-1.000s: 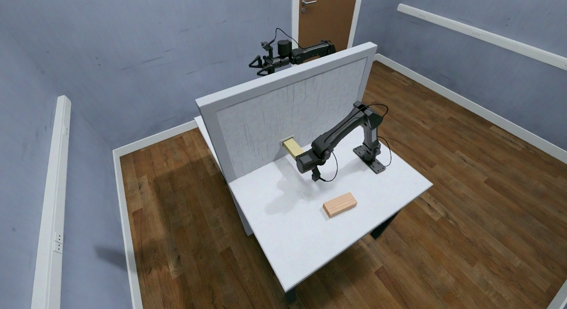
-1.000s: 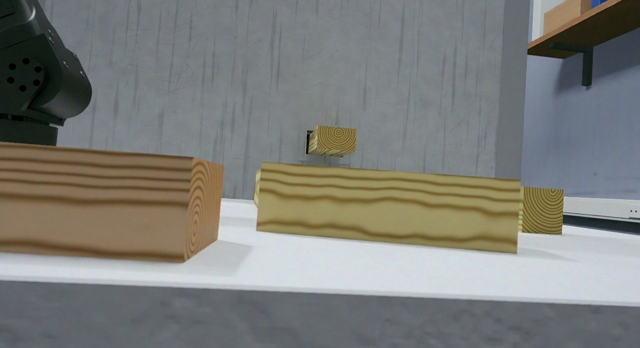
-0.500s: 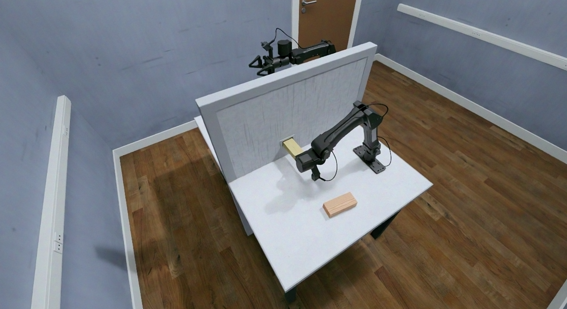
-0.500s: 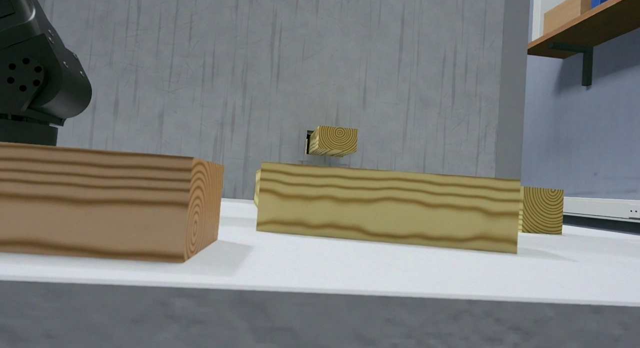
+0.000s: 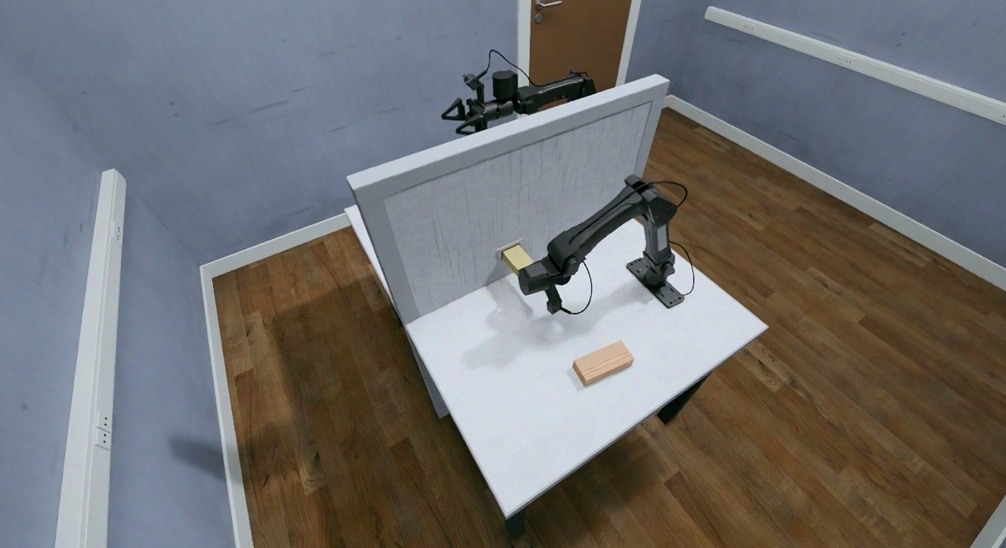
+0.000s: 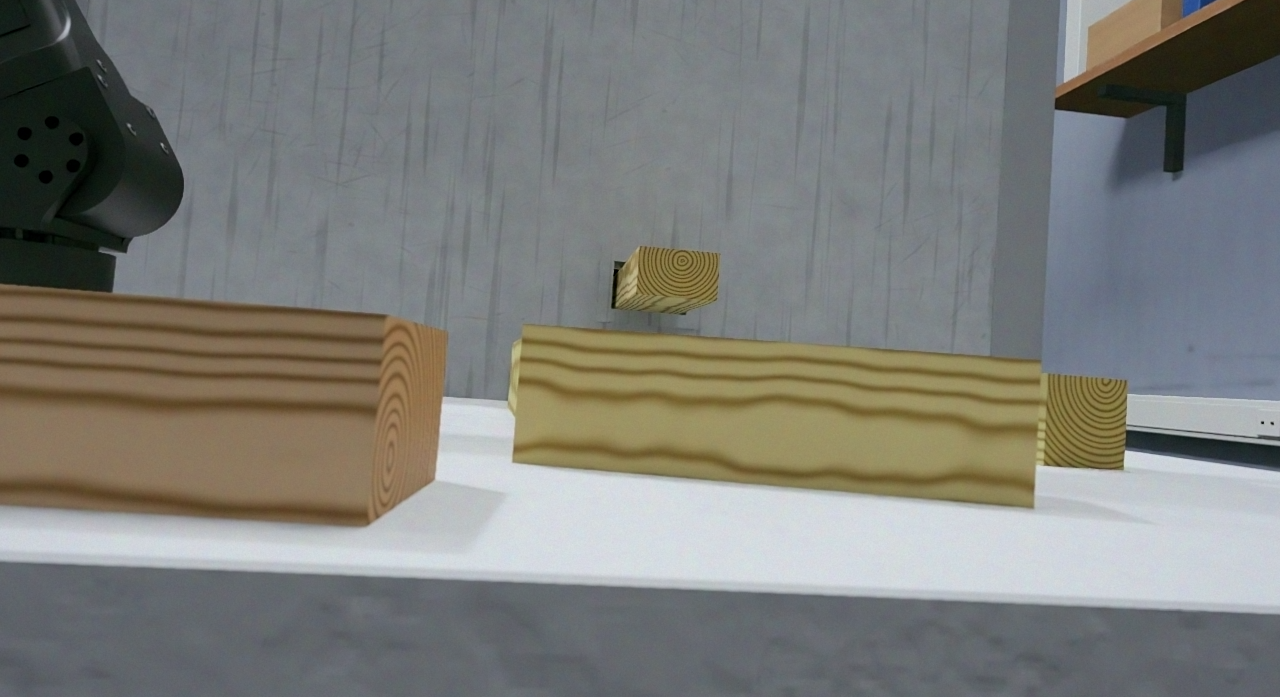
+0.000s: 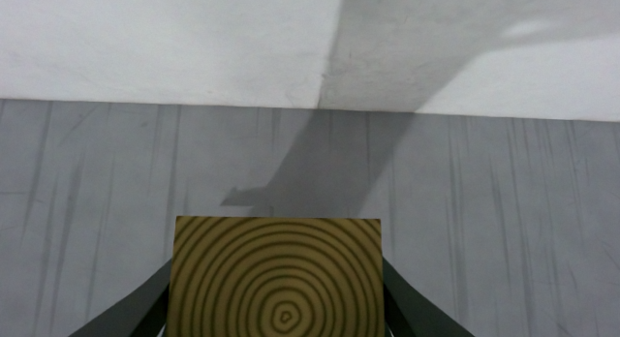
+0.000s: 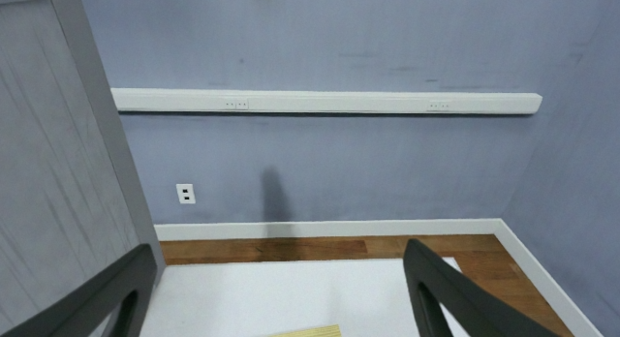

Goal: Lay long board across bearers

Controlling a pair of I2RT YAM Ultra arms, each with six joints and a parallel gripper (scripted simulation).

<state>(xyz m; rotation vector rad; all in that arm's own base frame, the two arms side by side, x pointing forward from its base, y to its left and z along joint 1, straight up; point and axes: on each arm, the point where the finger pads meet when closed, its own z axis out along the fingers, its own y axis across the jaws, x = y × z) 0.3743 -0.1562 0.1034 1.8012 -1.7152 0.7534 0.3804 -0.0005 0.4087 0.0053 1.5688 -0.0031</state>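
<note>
Right now my right hand is 310 mm above the long pale board, 250 mm to the right of it and 20 mm past it. From my right hand the other things lie so: brown offcut (690 mm to the left, 390 mm below, 50 mm behind); pale wooden bearer (390 mm below, 150 mm ahead, 30 mm to the left).
</note>
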